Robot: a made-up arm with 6 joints.
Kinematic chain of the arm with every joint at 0, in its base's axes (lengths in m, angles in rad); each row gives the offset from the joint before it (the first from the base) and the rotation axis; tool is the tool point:
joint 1: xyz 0 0 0.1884 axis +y
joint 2: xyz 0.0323 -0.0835 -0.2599 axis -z
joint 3: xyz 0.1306 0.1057 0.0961 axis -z
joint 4: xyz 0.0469 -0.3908 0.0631 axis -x
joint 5: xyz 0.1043 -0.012 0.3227 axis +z
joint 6: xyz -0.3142 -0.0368 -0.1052 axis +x
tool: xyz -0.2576 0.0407 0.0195
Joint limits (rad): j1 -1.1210..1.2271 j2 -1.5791..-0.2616 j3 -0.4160..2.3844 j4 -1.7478..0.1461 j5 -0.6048..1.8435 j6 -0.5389..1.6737
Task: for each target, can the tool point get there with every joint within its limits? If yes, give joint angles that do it. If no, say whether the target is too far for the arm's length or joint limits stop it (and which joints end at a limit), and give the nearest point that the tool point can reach.
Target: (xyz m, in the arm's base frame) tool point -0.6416 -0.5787 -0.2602
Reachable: yes | joints -0.2761 -1.3371 2.0332 -0.7385 1.0454 0.6416
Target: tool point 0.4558 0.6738 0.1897
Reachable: no: joint limits stop it (at a limit: joint 2, joint 3, joint 4, joint 5, joint 6) | nearest point 0.6347 0.7454 0.1902 | short by 0.193 m
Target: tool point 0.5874 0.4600 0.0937
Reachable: no: joint limits stop it (at a limit: joint 2, joint 3, joint 4, joint 6) | nearest point 0.7341 0.5182 0.0701 | short by 0.160 m
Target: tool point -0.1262 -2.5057 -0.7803
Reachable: no: too far | nearest point -0.0443 -0.9584 -0.2766 | short by 1.629 m
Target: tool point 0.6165 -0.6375 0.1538
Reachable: yes | joints -0.7542 -1.4612 0.6822 -1.1344 1.0052 0.5762
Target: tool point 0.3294 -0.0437 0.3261
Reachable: no: joint limits stop it (at a limit: joint 2, joint 3, joint 5, joint 6) | nearest point 0.3659 -0.1311 0.3413 | short by 0.096 m
